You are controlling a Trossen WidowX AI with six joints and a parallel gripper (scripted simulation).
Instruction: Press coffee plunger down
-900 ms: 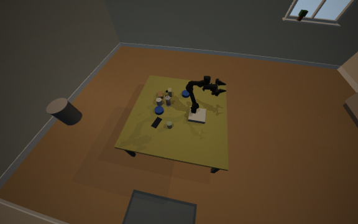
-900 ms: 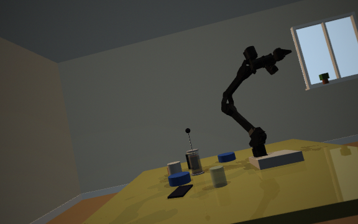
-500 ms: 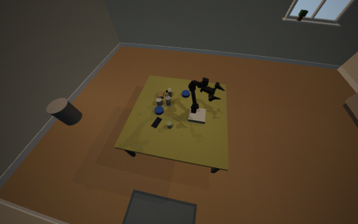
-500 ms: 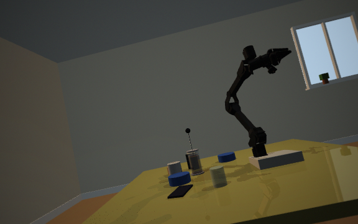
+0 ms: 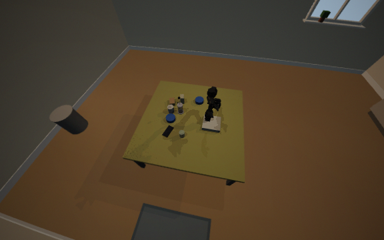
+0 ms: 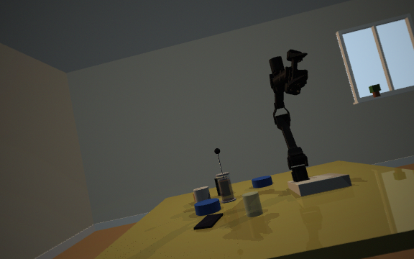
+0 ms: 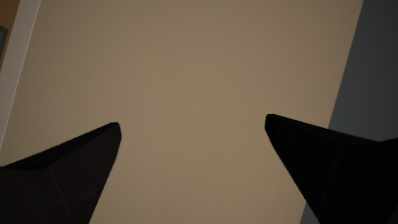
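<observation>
Right now the coffee press is 450 mm ahead of my gripper tip, 390 mm below it and 350 mm to the right of it. Round my gripper tip: pale green cup 480 mm below, 320 mm ahead; flat black slab 510 mm below, 510 mm ahead, 20 mm to the right.
</observation>
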